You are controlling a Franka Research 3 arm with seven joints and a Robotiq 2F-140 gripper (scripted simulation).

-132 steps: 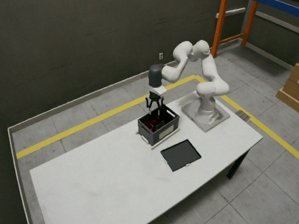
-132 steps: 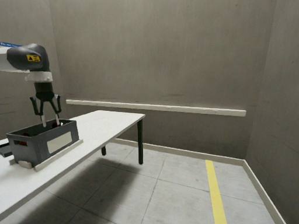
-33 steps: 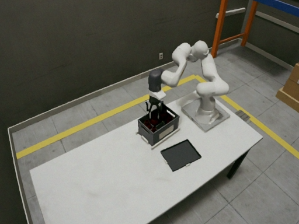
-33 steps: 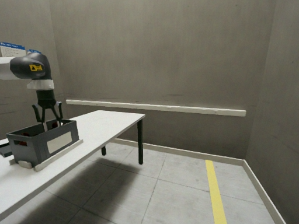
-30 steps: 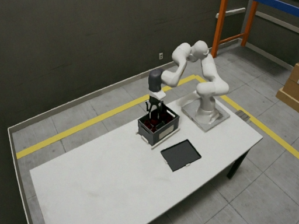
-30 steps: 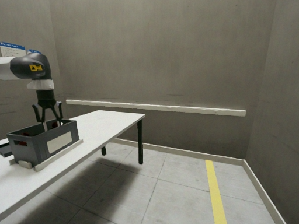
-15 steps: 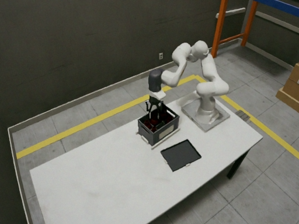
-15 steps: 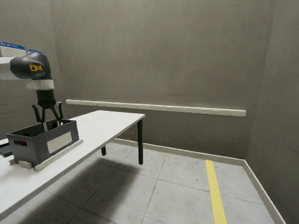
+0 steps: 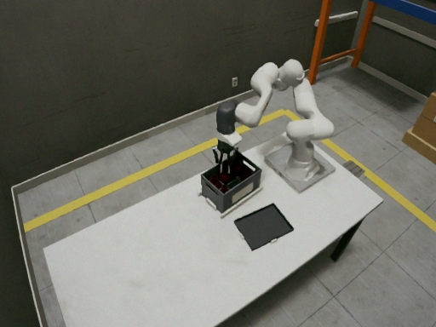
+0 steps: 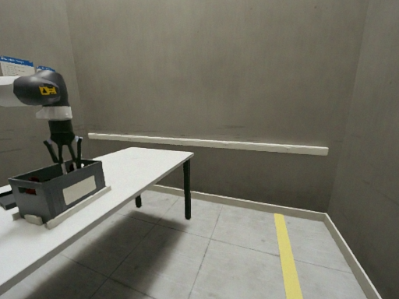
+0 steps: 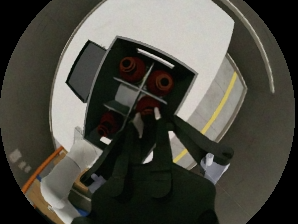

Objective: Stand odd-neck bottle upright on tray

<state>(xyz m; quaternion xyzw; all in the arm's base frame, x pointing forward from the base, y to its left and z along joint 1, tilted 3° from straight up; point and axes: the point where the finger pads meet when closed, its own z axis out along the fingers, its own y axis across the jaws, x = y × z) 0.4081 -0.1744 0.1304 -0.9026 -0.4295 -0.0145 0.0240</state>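
Now: hand 90 mm above the dark grey crate, 50 mm to the right of it and 10 mm past it. Also, from my hand: flat black tray (330 mm to the left, 160 mm below, 10 mm behind).
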